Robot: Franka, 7 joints.
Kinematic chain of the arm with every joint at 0, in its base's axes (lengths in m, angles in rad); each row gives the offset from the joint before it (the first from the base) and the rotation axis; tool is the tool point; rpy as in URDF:
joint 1: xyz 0 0 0.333 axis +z
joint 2: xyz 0 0 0 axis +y
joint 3: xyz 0 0 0.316 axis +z
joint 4: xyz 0.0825 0 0 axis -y
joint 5: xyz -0.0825 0 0.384 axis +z
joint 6: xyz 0 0 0 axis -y
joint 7: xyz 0.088 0 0 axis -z
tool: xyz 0 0 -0.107 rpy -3.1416 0 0
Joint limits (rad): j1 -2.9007..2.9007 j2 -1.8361..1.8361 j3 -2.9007..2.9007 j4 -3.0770..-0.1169 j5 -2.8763..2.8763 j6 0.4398..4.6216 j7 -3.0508..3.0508
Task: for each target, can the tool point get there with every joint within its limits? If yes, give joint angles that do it. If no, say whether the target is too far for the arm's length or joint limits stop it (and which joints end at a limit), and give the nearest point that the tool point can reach.
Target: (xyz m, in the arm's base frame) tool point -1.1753 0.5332 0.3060
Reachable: no: too far | nearest point -0.7811 0.3544 0.3151 | short by 0.433 m
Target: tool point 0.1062 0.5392 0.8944
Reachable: yes | joints -1.2612 -0.6474 1.4369 -0.3835 -2.3927 3.4717 0.9497
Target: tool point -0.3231 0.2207 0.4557
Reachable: yes | joints 1.0980 -1.2258 1.0187 -2.3679 -2.2908 3.5167 2.3314
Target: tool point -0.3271 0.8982 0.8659
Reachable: no: too far | nearest point -0.2564 0.7041 0.7507 | short by 0.237 m
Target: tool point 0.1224 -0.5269 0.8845
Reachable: yes | joints 0.0494 0.4366 -1.7874 -1.2299 2.3475 2.7422 -0.9731
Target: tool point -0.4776 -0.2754 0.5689
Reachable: yes | joints 1.5889 -1.2077 1.0517 -1.6207 -1.9070 3.9270 2.5524
